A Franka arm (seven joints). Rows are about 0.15 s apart.
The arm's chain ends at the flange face. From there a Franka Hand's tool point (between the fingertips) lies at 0.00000 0.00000 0.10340 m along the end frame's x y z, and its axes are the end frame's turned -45 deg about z.
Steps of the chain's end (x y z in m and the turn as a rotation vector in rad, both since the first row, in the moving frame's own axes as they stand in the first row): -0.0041, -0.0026, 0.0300, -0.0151, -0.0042, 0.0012; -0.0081, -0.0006, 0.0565, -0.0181, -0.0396, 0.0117; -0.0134, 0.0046, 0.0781, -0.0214, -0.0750, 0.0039; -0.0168, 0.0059, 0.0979, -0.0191, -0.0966, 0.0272; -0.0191, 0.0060, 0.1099, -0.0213, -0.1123, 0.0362
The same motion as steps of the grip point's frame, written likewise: -0.0025, -0.0039, 0.0300, -0.0077, -0.0136, 0.0012; -0.0095, -0.0077, 0.0564, 0.0152, -0.0408, 0.0117; -0.0198, -0.0102, 0.0778, 0.0379, -0.0682, 0.0039; -0.0244, -0.0135, 0.0974, 0.0548, -0.0818, 0.0272; -0.0274, -0.0161, 0.1092, 0.0643, -0.0945, 0.0362
